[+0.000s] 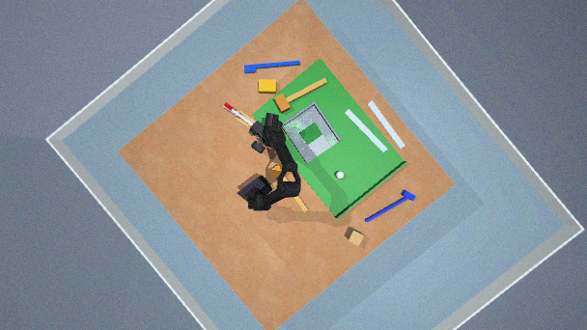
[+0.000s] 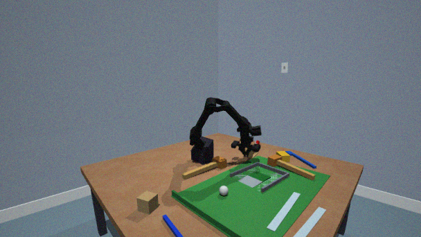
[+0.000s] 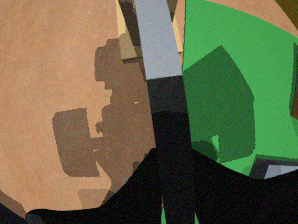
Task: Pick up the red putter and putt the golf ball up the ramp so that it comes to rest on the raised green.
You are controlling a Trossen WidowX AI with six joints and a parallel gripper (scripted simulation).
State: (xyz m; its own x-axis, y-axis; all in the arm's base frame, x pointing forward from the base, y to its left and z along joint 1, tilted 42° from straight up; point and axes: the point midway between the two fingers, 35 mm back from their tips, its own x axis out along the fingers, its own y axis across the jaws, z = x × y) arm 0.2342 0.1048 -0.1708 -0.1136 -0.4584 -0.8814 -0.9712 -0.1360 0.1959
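Right now the red putter is 110 mm to the left of my gripper tip, 30 mm behind it and 30 mm above it. Round my gripper tip: wooden stand 130 mm to the left, 30 mm behind; yellow block 190 mm to the left, 170 mm ahead, 10 mm below; green mat 250 mm ahead, 230 mm to the right, 30 mm below.
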